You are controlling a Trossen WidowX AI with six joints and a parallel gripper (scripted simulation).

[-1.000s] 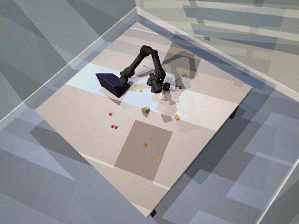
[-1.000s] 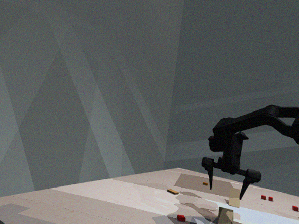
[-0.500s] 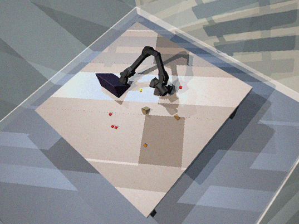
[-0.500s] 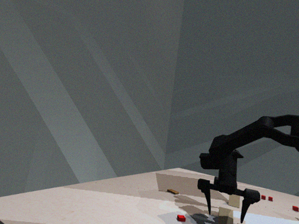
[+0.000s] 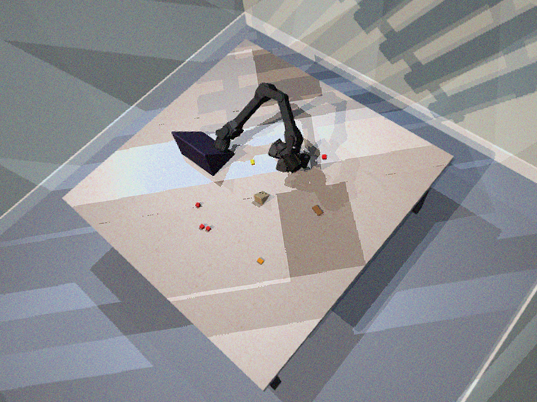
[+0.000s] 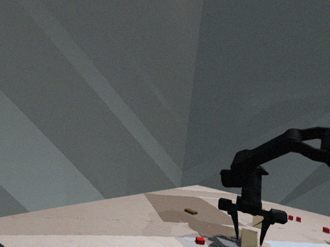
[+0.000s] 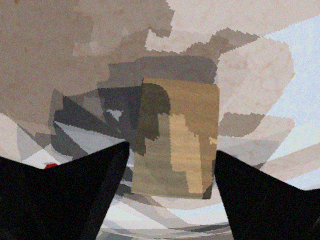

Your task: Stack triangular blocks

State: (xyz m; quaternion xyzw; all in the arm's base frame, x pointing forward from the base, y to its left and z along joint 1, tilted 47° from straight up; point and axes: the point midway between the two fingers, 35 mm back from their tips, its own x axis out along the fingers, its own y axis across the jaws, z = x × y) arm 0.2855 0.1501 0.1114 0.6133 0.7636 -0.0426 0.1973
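The red cube lies 110 mm to the left of my gripper tip, 100 mm ahead of it and 10 mm below it. From my gripper tip the other things lie so: flat block: 260 mm ahead, 130 mm to the right, 10 mm below.
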